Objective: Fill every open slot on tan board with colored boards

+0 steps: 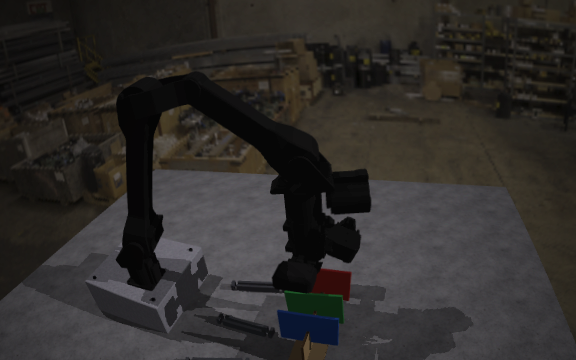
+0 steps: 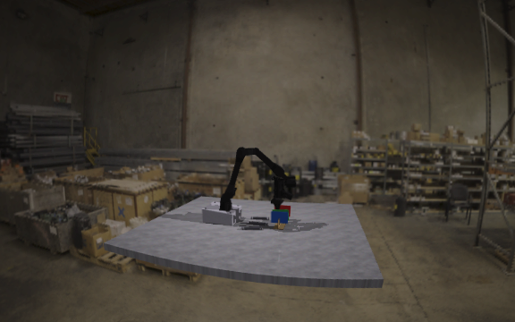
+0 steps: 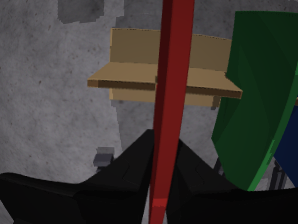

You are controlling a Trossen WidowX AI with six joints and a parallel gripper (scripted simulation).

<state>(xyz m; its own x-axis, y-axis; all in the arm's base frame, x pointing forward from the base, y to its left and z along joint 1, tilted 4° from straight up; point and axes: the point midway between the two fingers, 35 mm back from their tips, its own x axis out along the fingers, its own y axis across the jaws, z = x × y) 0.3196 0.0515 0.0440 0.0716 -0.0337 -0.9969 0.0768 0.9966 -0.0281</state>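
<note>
Right now the green board is 50 mm to the right of my gripper tip, 20 mm ahead of it and 10 mm below it. From my gripper tip the other things lie so: blue board (100 mm to the right, 20 mm ahead, 10 mm below); tan board (50 mm to the right, 40 mm below, 20 mm ahead); red board (30 mm ahead).
</note>
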